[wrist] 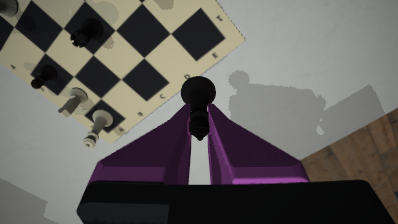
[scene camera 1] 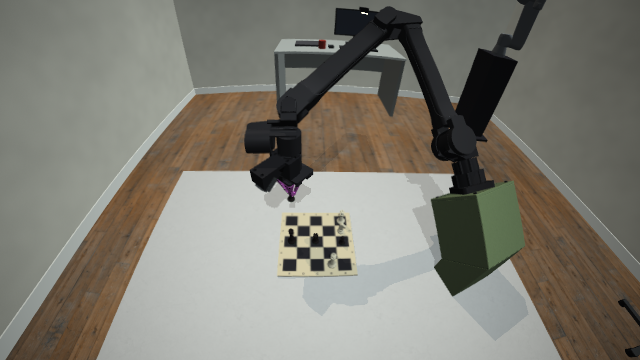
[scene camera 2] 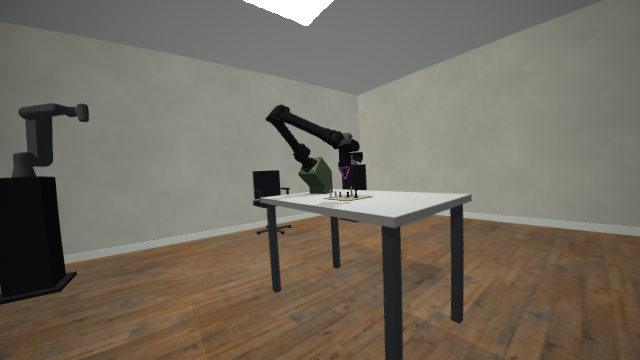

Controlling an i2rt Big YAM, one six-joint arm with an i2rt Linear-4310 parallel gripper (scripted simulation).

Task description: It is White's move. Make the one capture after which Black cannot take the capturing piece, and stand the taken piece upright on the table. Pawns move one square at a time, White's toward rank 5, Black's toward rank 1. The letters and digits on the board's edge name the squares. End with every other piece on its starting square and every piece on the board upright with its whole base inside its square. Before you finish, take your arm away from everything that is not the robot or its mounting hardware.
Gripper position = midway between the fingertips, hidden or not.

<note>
In view: my gripper point(wrist: 199, 112) and a chessboard point(scene camera 1: 303, 259).
The chessboard also shows in the wrist view point(wrist: 141, 61).
</note>
